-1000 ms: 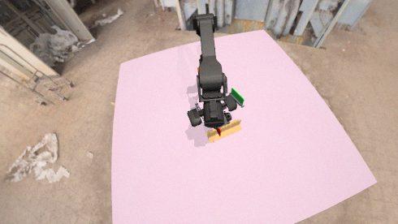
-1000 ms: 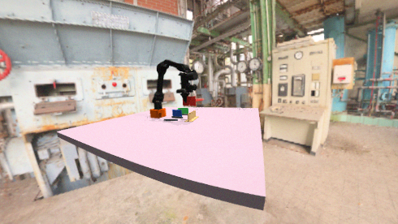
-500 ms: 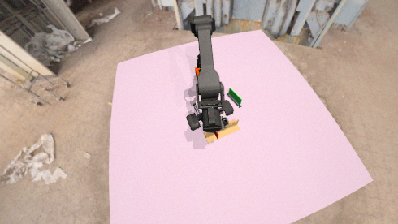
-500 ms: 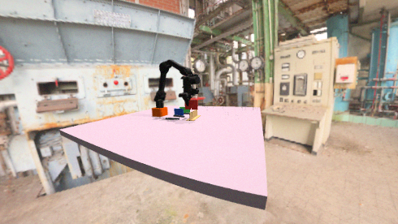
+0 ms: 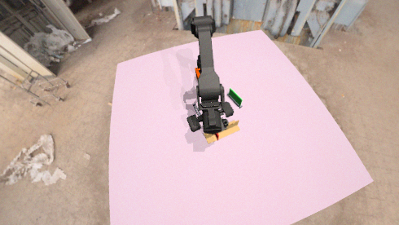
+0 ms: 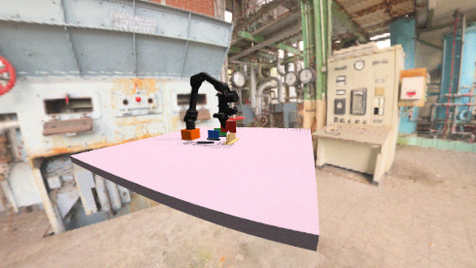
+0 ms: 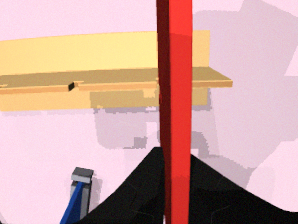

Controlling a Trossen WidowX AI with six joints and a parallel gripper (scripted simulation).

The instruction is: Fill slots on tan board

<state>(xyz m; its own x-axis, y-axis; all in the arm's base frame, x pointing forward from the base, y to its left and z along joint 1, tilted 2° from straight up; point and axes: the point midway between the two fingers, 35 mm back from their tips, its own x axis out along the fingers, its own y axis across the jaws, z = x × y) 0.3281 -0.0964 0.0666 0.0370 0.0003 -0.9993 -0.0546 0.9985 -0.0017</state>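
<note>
Right now the blue board is 13 cm behind my gripper tip, 8 cm to the left of it and 7 cm below it. The rest, counted from my gripper tip: tan board (7 cm below, 5 cm to the left, 2 cm ahead); then red board (3 cm ahead); then green board (19 cm to the left, 12 cm behind, 7 cm below).
</note>
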